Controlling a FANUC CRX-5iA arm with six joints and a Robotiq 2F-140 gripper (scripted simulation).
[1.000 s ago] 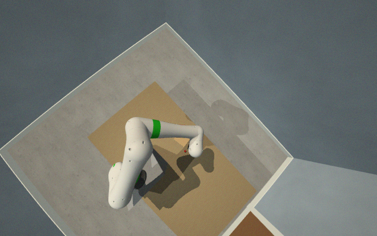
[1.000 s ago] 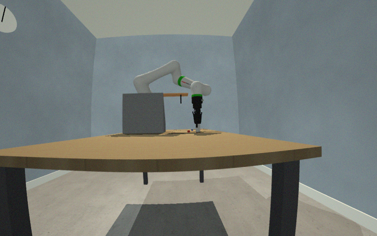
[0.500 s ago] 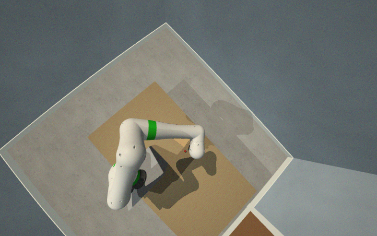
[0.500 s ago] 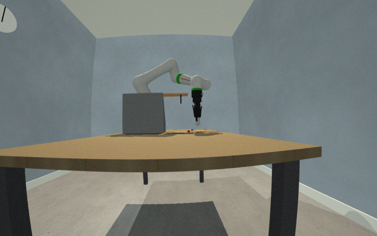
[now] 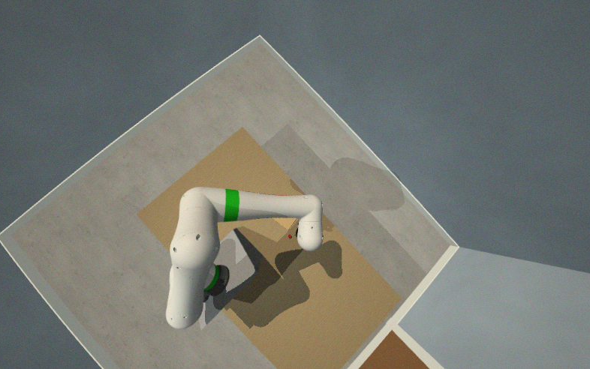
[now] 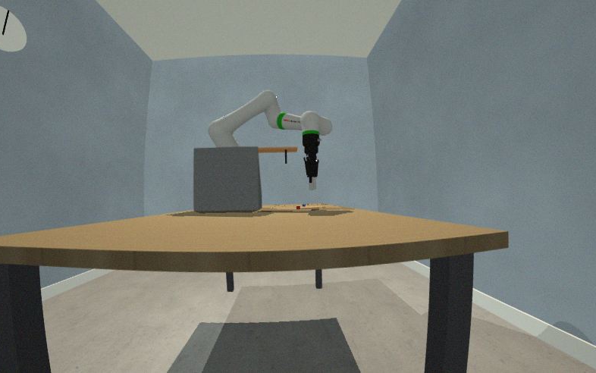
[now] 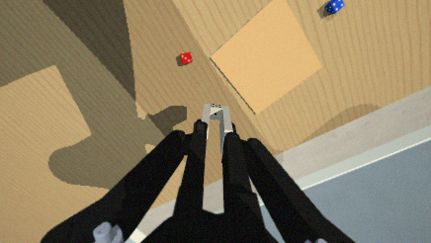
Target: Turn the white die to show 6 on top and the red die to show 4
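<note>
My gripper is now 22 cm to the right of the blue die, 13 cm above it and 4 cm past it. From my hand the other things lie so: white die: 3 cm below; then red die: 13 cm below, 8 cm behind, 1 cm to the right; then tan mat: 13 cm below, 11 cm to the left, 1 cm behind.
</note>
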